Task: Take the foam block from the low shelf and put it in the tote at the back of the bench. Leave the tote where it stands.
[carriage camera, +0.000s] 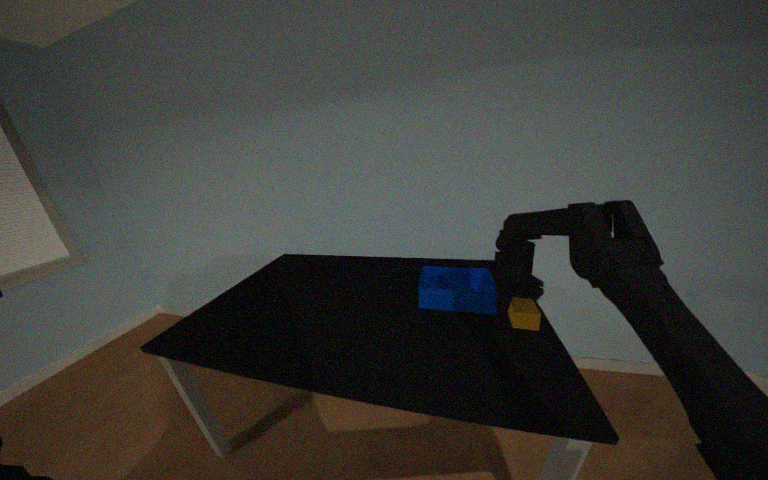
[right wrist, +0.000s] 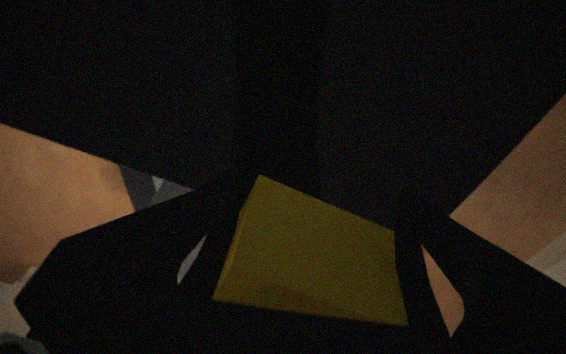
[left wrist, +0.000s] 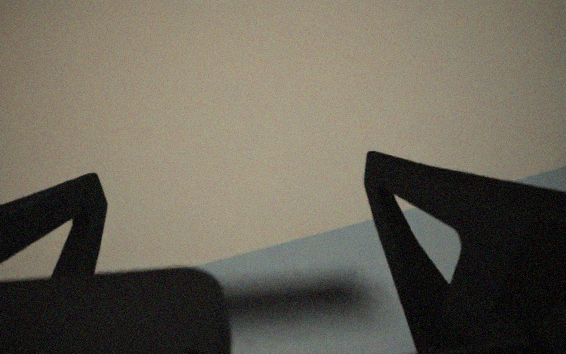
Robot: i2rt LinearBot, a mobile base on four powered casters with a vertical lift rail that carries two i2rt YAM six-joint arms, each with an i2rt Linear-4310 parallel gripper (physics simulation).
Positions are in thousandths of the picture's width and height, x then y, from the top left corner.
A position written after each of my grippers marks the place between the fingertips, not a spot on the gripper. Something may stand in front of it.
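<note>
Through the carriage camera I see my right gripper (carriage camera: 671, 647), a yellow foam block (carriage camera: 682, 653) and a blue tote (carriage camera: 602, 603). The right wrist view gives me my right gripper (right wrist: 566, 541) again, along with the yellow foam block (right wrist: 513, 710), while the blue tote is out of frame in the right wrist view. My left gripper (left wrist: 416, 501) is visible too, and in the left wrist view the yellow foam block is out of frame.
</note>
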